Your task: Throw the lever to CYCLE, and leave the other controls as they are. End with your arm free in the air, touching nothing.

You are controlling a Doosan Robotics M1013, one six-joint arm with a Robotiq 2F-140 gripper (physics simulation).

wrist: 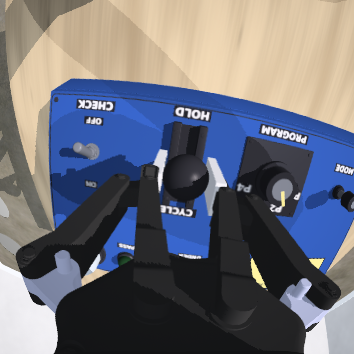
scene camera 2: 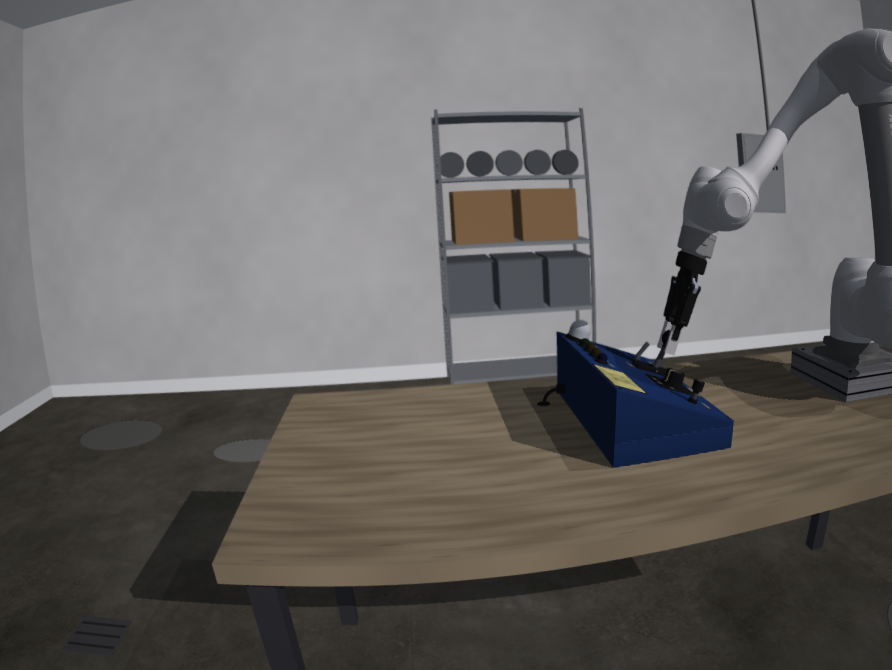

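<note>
The blue console [scene camera 2: 663,432] [wrist: 135,116] stands on the table. Its lever has a black ball knob [wrist: 186,177] over a dark slot between the HOLD label [wrist: 192,114] and the CYCLE label [wrist: 177,210]; the knob appears nearer the CYCLE label in the wrist view, but how far the lever is tilted is hard to tell. My gripper [scene camera 2: 667,338] [wrist: 184,166] is shut on the lever's knob, with one pale pad on each side. The knob hides the middle of the slot. In the scene view the fingers reach down to the console's sloped face.
The CHECK toggle [wrist: 86,150] is beside the lever on one side. The PROGRAM knob [wrist: 281,190], its mark towards P2, and the MODE switch [wrist: 345,197] are on the other. The wooden table [scene camera 2: 403,490] bears the console. A shelf unit [scene camera 2: 443,288] stands behind.
</note>
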